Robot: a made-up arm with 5 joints.
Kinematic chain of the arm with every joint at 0, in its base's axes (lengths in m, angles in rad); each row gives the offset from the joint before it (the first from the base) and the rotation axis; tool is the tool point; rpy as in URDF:
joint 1: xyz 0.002 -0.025 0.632 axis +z
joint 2: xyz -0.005 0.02 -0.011 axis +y
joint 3: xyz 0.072 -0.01 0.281 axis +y
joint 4: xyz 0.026 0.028 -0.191 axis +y
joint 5: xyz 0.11 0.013 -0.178 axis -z
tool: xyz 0.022 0.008 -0.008 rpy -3.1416 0 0
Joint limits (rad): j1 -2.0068..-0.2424 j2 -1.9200..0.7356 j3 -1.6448..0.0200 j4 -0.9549..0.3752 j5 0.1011..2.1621
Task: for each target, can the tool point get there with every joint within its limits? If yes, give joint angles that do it. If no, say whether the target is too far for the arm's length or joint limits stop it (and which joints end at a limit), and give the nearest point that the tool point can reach.
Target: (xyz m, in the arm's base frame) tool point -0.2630 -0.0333 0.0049
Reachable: no: joint limits stop it (at a limit: joint 1, joint 2, joint 4) | nearest point -0.0428 -0.1969 0.3699 | short by 0.457 m
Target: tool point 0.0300 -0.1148 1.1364
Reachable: yes | joints -1.6230 -0.7383 -0.9006 -0.7319 1.2500
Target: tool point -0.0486 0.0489 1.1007
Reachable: yes | joints -0.4831 -1.4120 -0.8840 0.0652 0.7475
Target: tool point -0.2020 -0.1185 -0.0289
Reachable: no: joint limits stop it (at a limit: joint 1, joint 2, joint 4) | nearest point -0.0514 -0.2241 0.3645 | short by 0.434 m
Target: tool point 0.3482 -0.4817 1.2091
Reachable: no: too far | nearest point 0.2719 -0.3811 1.0807 | short by 0.180 m
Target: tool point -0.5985 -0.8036 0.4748
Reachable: no: too far | nearest point -0.2271 -0.5949 0.6052 | short by 0.446 m
